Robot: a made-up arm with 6 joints.
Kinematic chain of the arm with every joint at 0, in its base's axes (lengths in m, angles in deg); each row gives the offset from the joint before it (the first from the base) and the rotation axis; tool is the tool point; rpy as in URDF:
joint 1: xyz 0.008 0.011 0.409 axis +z
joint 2: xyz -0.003 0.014 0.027 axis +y
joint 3: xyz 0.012 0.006 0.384 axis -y
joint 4: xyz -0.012 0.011 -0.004 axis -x
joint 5: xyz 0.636 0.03 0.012 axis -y
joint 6: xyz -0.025 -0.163 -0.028 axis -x
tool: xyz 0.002 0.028 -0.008 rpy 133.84 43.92 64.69
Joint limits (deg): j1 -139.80..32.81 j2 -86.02..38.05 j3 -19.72..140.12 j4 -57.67..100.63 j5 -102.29..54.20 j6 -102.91..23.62
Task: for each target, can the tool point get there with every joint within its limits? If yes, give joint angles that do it. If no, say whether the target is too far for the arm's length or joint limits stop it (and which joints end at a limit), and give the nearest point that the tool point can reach.
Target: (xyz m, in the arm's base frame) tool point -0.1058 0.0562 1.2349
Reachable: yes | joints -56.36 -55.58 18.30 -17.51 25.14 -48.48
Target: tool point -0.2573 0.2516 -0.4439
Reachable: no: joint limits stop it (at a limit: joint 2, joint 3, joint 6) | nearest point -0.5290 0.4980 -0.0688 | short by 0.525 m
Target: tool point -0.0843 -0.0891 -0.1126
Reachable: no: joint limits stop it (at a limit: joint 2, joint 3, joint 4, joint 6) | nearest point -0.3166 -0.3411 0.1347 | short by 0.423 m
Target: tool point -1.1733 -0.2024 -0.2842
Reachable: no: too far | nearest point -0.8450 -0.1431 0.0264 | short by 0.456 m
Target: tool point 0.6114 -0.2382 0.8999
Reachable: yes | joints -23.73 6.17 4.14 70.11 -51.62 -45.72
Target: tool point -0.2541 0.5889 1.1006
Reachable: yes | joints -68.45 -72.04 36.50 37.67 -85.03 -13.03
